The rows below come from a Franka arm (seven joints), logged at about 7 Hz.
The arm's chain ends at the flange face. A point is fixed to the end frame.
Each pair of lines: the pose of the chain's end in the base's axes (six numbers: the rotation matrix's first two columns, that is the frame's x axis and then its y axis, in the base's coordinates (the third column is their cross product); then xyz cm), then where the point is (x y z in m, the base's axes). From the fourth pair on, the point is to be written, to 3 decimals.
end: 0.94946 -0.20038 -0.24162 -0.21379 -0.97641 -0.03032 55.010 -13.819 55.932
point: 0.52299 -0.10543 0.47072
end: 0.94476 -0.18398 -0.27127 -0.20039 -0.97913 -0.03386 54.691 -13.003 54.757
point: 0.51673 -0.09683 0.46013
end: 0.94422 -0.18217 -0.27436 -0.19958 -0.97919 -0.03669 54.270 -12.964 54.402
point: 0.51226 -0.09617 0.45678
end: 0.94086 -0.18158 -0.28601 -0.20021 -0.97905 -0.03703 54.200 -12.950 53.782
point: 0.511 -0.096 0.451
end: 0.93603 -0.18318 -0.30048 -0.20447 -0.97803 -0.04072 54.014 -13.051 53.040
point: 0.508 -0.096 0.444
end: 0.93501 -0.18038 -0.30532 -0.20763 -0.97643 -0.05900 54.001 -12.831 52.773
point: 0.507 -0.092 0.442
